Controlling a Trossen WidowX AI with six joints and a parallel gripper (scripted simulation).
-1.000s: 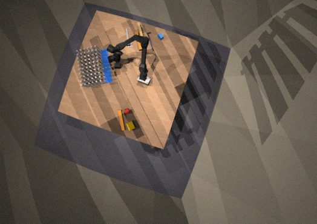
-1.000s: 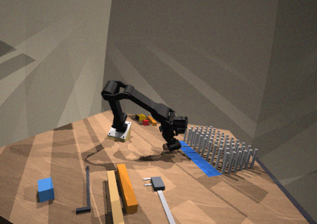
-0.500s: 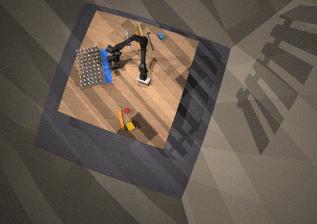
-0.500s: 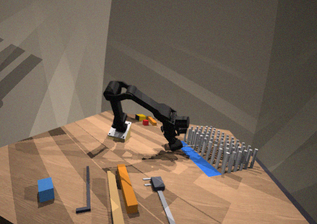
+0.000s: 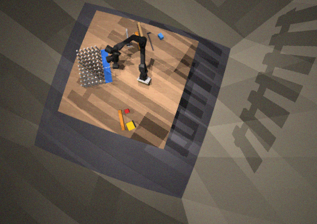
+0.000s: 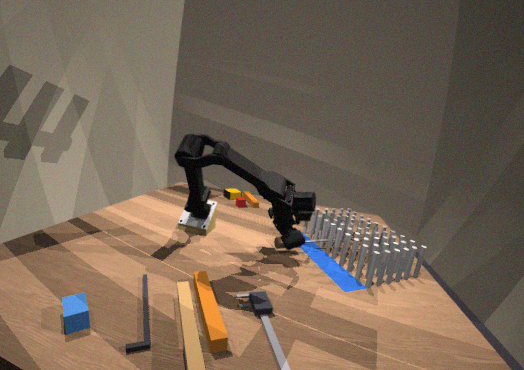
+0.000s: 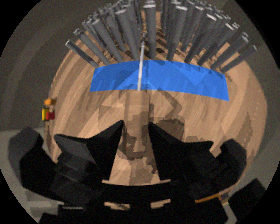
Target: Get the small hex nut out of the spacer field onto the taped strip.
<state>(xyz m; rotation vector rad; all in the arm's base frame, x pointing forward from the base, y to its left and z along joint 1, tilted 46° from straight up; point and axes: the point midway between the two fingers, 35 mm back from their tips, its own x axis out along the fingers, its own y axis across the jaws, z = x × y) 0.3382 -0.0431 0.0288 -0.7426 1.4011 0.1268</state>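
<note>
Right now my gripper tip is 110 mm short of the blue taped strip, 40 mm above it and 20 mm to the right of it. Round my gripper tip: tan-handled hook tool (90 mm ahead, 50 mm to the left, 10 mm below); red cube (410 mm to the left, 300 mm behind, 20 mm below); blue cube (500 mm to the right, 350 mm behind, 20 mm below).
</note>
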